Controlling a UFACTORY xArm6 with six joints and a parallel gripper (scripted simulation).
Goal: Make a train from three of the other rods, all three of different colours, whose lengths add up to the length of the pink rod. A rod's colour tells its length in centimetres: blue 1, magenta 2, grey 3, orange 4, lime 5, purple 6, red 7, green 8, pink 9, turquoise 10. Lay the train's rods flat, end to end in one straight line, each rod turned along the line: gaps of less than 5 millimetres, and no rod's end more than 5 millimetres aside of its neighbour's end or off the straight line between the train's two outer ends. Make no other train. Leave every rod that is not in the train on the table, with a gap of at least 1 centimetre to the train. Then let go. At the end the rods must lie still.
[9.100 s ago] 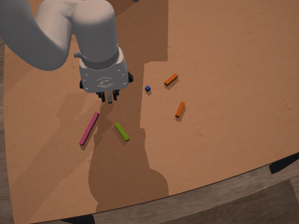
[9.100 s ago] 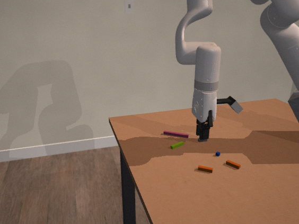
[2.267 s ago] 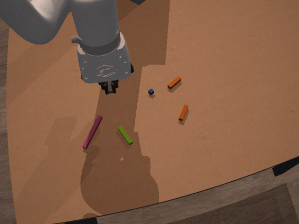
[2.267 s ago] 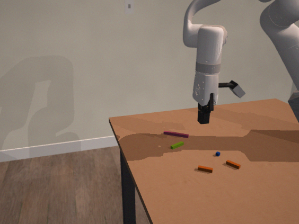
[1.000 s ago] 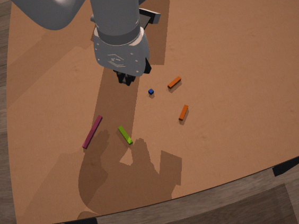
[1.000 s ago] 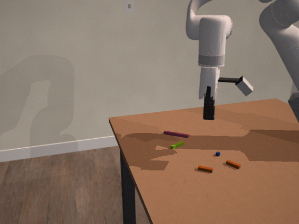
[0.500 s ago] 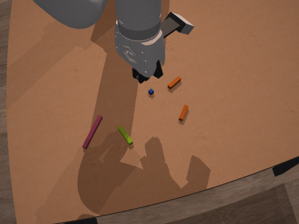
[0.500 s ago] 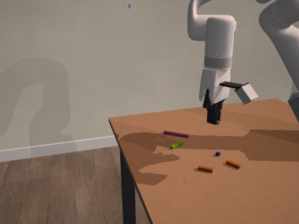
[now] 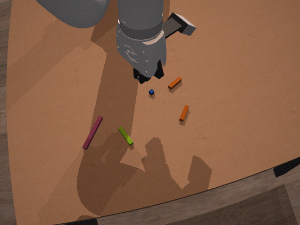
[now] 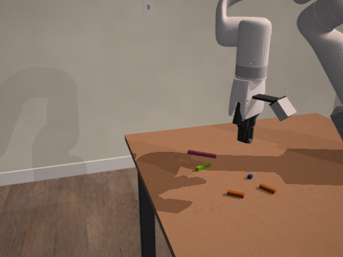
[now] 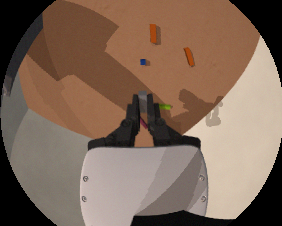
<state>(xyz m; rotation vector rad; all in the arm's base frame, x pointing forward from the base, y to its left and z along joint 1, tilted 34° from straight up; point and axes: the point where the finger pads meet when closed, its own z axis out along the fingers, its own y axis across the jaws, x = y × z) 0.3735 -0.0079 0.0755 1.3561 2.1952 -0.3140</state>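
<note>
Now: the blue rod 1 cm behind my hand, 2 cm to the left of it and 12 cm below it. From my hand the other things lie so: lime rod (8 cm ahead, 8 cm to the right, 12 cm below); then grey rod (2 cm below); then pink rod (4 cm ahead, 15 cm to the right, 12 cm below).
</note>
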